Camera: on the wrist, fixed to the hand. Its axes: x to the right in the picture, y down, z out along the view.
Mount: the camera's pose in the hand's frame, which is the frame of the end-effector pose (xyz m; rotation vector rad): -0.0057 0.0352 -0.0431 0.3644 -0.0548 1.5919
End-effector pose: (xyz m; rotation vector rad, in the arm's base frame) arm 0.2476 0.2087 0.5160 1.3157 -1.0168 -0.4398
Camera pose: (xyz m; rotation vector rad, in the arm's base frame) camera 0.2701 0.2471 0.5499 0.4391 -1.8693 0.9507
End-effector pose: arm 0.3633 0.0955 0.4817 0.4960 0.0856 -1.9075
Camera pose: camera 0.4097 0.0993 0.4507 0.4921 -0.5529 -0.3519
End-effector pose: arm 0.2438 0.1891 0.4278 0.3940 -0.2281 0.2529
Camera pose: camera 0.2357 0.2368 0.3998 0.5076 -0.5206 1.8687
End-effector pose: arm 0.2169 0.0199 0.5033 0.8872 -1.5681 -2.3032
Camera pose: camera 0.2414 -0.0248 0.5263 -0.4081 -1.6655 -0.8914
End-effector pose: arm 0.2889 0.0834 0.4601 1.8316 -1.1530 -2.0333
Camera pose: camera 0.3166 0.0444 0.4891 0.3564 -2.0280 -0.8916
